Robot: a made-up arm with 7 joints. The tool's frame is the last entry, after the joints. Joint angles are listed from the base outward. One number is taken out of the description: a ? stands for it. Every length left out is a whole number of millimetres.
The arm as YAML. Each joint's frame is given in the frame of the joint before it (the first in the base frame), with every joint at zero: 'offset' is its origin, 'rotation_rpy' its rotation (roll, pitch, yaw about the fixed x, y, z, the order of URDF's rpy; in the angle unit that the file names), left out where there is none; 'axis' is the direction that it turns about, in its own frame. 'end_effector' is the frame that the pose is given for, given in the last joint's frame.
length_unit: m
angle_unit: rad
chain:
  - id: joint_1
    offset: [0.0, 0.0, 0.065]
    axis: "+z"
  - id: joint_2
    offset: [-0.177, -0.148, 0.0]
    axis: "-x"
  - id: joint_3
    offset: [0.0, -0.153, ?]
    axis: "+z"
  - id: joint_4
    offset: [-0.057, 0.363, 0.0]
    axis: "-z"
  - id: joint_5
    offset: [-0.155, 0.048, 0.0]
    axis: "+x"
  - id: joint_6
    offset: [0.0, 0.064, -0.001]
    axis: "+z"
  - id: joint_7
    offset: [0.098, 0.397, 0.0]
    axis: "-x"
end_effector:
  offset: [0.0, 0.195, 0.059]
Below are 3 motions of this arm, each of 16 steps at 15 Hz.
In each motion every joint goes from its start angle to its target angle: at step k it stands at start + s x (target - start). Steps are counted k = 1, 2, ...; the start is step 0. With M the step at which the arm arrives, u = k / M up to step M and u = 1 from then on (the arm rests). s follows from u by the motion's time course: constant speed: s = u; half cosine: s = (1 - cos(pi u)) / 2; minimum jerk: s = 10 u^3 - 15 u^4 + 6 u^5.
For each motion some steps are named. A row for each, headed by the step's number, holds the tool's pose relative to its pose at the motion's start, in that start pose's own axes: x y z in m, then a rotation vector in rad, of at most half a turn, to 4 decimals.
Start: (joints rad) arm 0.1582 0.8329 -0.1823 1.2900 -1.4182 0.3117 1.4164
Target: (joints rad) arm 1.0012 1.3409 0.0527 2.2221 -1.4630 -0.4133 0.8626
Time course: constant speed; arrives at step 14
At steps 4, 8, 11, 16:
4: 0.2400 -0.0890 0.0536 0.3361 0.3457 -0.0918
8: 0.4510 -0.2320 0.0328 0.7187 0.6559 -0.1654
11: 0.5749 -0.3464 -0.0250 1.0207 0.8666 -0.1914
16: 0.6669 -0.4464 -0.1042 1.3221 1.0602 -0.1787

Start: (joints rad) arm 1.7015 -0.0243 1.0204 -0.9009 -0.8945 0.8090 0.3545
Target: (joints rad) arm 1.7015 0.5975 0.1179 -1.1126 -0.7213 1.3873 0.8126
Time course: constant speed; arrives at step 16
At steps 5, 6, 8, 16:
5: -0.0794 -0.1336 0.0747 0.1446 0.0145 0.2085
6: -0.0929 -0.1627 0.0842 0.1735 0.0128 0.2482
8: -0.1174 -0.2217 0.0975 0.2315 0.0056 0.3247
16: -0.1855 -0.4498 0.0801 0.4628 -0.0599 0.5808

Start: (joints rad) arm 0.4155 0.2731 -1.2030 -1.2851 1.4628 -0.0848 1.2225
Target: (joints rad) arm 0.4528 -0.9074 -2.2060 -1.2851 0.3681 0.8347 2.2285
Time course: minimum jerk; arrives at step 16
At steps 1, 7, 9, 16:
1: -0.0003 -0.0005 0.0003 -0.0019 -0.0026 -0.0013
7: 0.0492 -0.1058 -0.0289 -0.3743 -0.2404 -0.2981
9: 0.1303 -0.1819 -0.1069 -0.6311 -0.1903 -0.4317
16: 0.2180 -0.2789 -0.3118 -1.0250 0.0099 -0.3588

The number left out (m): 0.021
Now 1 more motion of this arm.
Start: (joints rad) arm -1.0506 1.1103 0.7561 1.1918 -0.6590 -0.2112 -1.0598
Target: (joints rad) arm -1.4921 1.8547 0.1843 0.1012 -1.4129 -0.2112 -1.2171
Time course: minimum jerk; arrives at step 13
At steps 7, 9, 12, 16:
7: -0.1278 -0.2910 -0.2024 -0.7750 0.0852 0.3659
9: -0.1409 -0.4671 -0.1722 -1.0998 0.1744 0.5656
12: -0.1296 -0.5749 -0.1120 -1.3015 0.2502 0.7150
16: -0.1291 -0.5773 -0.1102 -1.3062 0.2522 0.7187

